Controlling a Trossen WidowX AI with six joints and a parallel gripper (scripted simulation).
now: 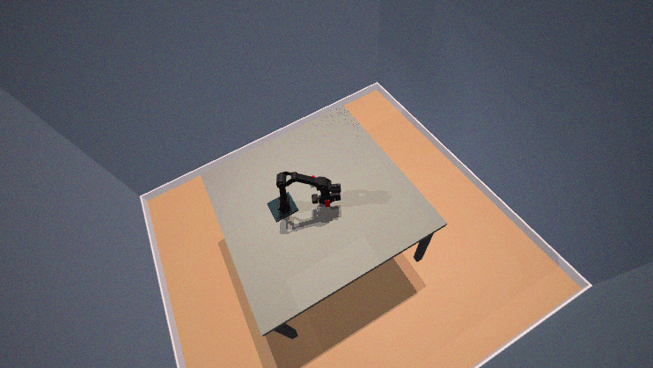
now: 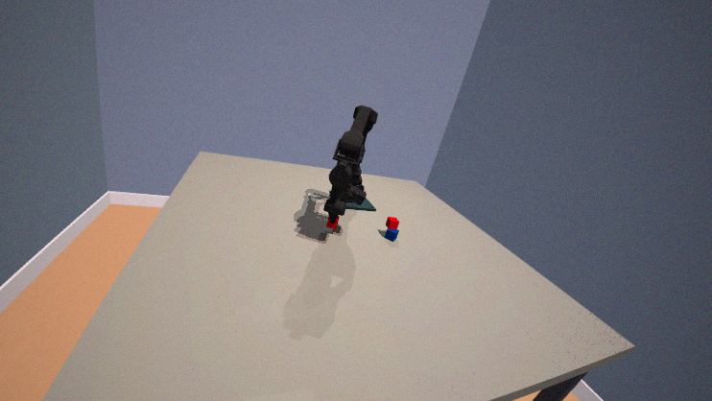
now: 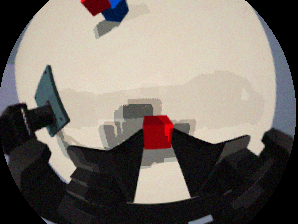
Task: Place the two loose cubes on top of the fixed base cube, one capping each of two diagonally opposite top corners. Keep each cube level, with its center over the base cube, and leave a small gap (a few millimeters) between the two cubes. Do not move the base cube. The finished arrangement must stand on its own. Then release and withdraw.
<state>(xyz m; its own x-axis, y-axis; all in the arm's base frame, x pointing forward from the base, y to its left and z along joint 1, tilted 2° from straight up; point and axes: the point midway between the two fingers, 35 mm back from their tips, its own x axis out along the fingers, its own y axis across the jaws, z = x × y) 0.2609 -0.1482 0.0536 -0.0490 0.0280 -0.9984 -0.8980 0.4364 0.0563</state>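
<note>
Right now the blue cube is 22 cm to the left of my gripper tip, 4 cm ahead of it and 2 cm below it.
</note>
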